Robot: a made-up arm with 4 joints.
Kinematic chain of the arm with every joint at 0, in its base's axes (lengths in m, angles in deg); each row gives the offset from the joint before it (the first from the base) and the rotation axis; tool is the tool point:
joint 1: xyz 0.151 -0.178 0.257 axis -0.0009 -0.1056 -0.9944
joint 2: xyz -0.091 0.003 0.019 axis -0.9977 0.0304 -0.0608
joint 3: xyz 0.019 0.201 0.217 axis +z
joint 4: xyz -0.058 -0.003 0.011 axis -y
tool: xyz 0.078 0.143 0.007
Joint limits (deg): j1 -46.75..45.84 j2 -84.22..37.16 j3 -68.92..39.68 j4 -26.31..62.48
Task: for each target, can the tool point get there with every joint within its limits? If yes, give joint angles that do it. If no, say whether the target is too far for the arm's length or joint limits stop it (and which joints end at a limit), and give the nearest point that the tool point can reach.
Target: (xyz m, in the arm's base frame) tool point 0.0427 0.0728 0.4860
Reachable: yes | joints -38.17 0.47 -55.66 -18.33
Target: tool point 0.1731 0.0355 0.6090
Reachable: yes | joints -0.25 -17.39 -40.14 14.57
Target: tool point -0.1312 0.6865 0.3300
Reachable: no: too far | nearest point 0.0078 0.2628 0.3144 | short by 0.446 m
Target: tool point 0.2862 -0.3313 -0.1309
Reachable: no: joint limits stop it (at a limit: joint 1, joint 2, joint 3, joint 4) | nearest point 0.4204 -0.0179 0.3066 | short by 0.555 m
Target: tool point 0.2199 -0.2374 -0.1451
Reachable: no: joint limits stop it (at a limit: joint 1, joint 2, joint 4) | nearest point 0.4273 -0.0052 0.2966 | short by 0.540 m
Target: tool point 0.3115 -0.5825 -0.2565
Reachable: no: too far | nearest point 0.4204 -0.0179 0.3066 | short by 0.805 m
